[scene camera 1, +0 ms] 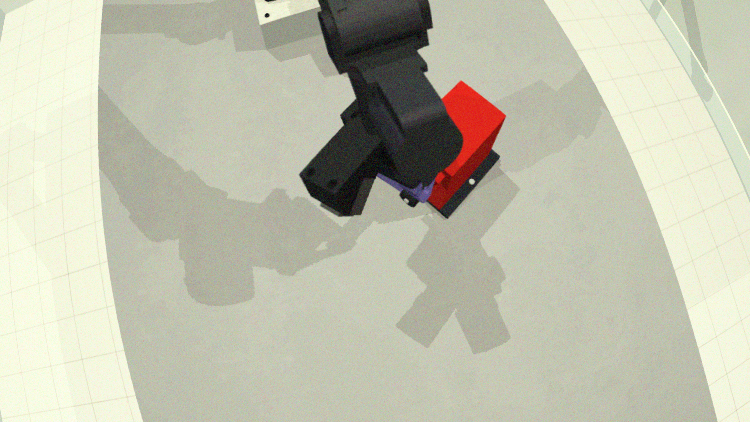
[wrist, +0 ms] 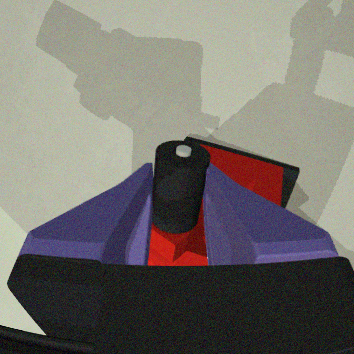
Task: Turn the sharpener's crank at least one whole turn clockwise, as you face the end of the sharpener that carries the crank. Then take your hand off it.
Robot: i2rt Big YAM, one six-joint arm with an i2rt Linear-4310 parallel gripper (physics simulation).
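Places are measured from the arm's base along level axes (x ahead, y left, z up), in millimetres.
Pixels of known places: gripper, between the fingertips: [scene camera 1: 416,194] [wrist: 177,174].
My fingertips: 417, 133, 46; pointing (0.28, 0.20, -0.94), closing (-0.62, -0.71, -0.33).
Behind a point stands the place of what it marks, as x, y, z.
The sharpener [scene camera 1: 474,128] @(339, 214, 48) [wrist: 250,172] @(380, 128, -6) is a red block on a dark base plate, right of the arm in the scene view; the arm hides its left part. The crank's black cylindrical handle [scene camera 1: 408,198] @(426, 122, 61) [wrist: 179,192] @(415, 127, 63), with a pale dot on its end, stands between my purple fingers in the wrist view. My gripper [scene camera 1: 422,196] @(417, 133, 46) [wrist: 177,174] @(417, 133, 46) is shut on this handle, with a finger along each side. In the scene view the handle's end pokes out beside the purple fingertips, near the lower left end of the sharpener. The rest of the crank is mostly hidden by the fingers and the arm.
The black arm [scene camera 1: 403,99] @(427, 104, 278) reaches in from the top over the sharpener's left side. A pale block with dark holes [scene camera 1: 285,11] @(73, -22, -3) is at the top edge. White tiled surfaces [scene camera 1: 47,209] [scene camera 1: 697,262] border the grey table top [scene camera 1: 367,341] @(567, 64, -80) left and right. Arm shadows lie across it.
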